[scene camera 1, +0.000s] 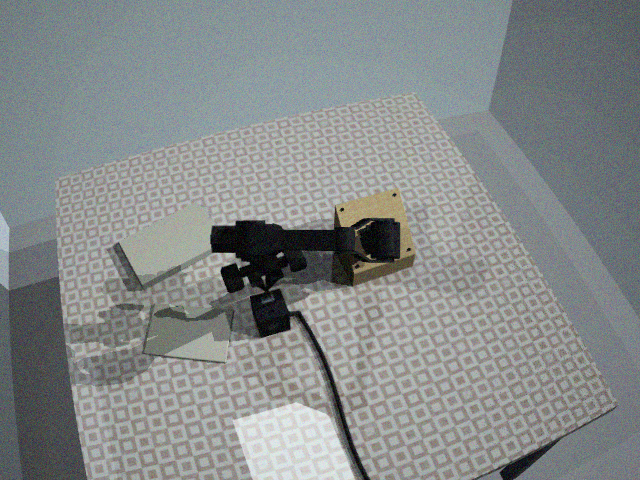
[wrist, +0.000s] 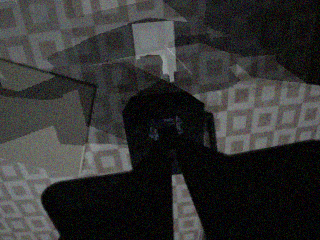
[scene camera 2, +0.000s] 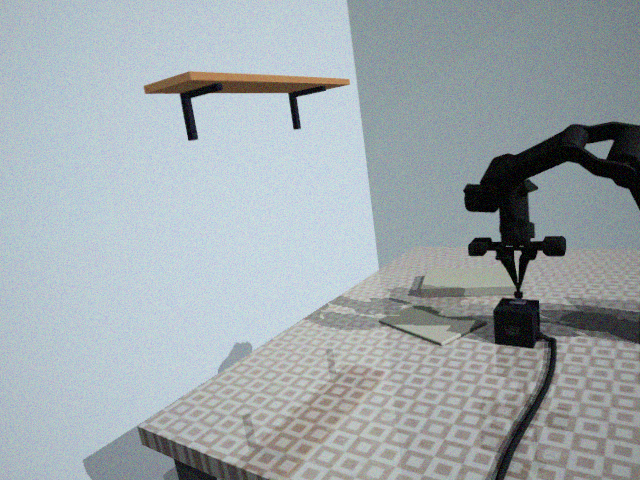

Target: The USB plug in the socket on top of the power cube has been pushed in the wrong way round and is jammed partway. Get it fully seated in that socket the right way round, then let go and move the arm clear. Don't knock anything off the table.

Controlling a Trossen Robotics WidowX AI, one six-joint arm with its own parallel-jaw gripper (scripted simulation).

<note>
In view: my gripper (scene camera 2: 518, 285) and a pale sheet (scene camera 2: 436, 325).
My gripper also shows in scene camera 1 (scene camera 1: 266, 288) and in the wrist view (wrist: 170, 141).
</note>
